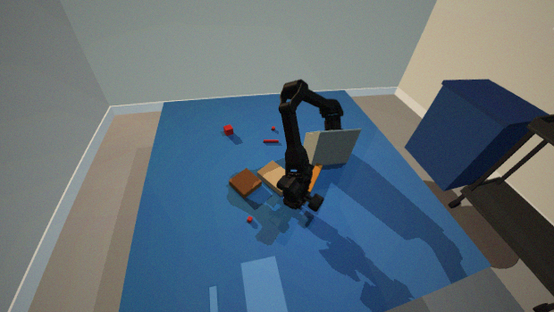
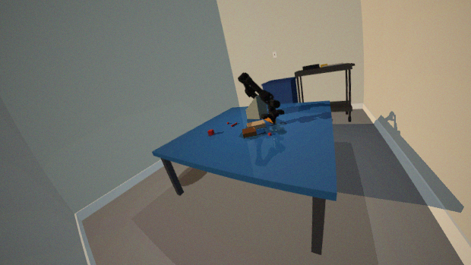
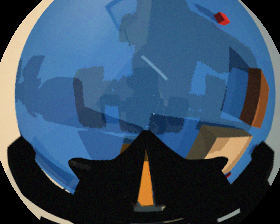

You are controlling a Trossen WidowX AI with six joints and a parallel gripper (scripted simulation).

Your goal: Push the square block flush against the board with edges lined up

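Right now my gripper tip is 140 mm to the left of the tan block, 60 mm short of it and 10 mm below it. Also, from my gripper tip: thin red stick: 390 mm to the right, 30 mm ahead; orange bar: 90 mm to the right, 90 mm behind, 10 mm above; brown block: 200 mm ahead, 130 mm to the right, 10 mm above.
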